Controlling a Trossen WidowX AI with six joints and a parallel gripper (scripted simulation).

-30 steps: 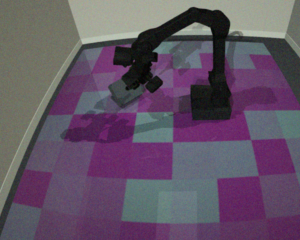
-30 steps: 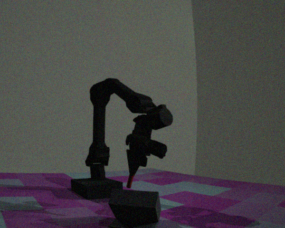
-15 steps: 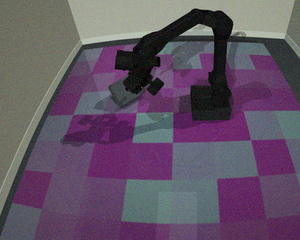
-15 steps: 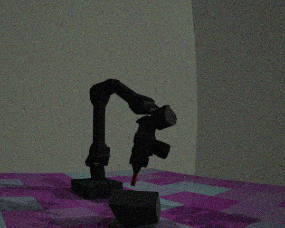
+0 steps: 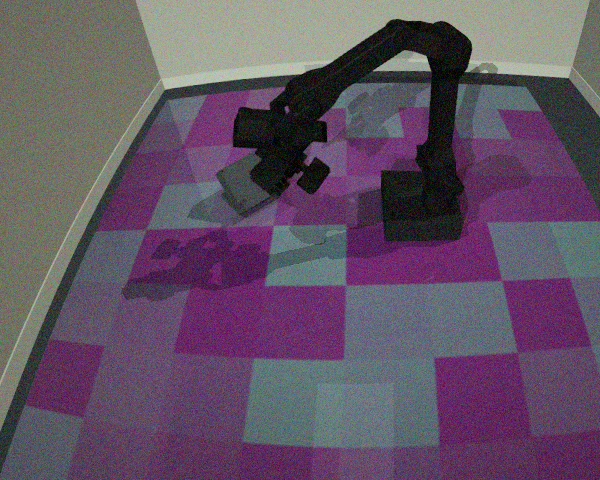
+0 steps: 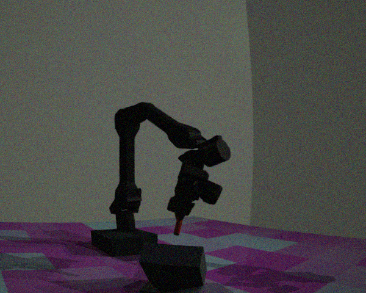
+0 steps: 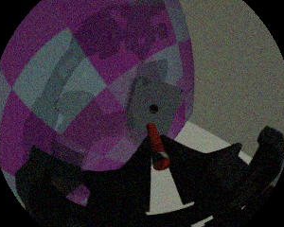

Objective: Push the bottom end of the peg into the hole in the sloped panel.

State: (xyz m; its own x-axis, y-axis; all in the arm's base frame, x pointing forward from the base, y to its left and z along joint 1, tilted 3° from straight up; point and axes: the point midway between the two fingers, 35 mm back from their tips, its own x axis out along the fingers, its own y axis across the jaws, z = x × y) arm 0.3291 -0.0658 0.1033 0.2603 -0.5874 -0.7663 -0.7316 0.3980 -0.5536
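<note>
Now: gripper tip 90 mm above the grey sloped panel, 80 mm to the left of it and 60 mm short of it. Also, from my gripper tip: red peg (10 mm to the left, 10 mm behind, 10 mm above).
</note>
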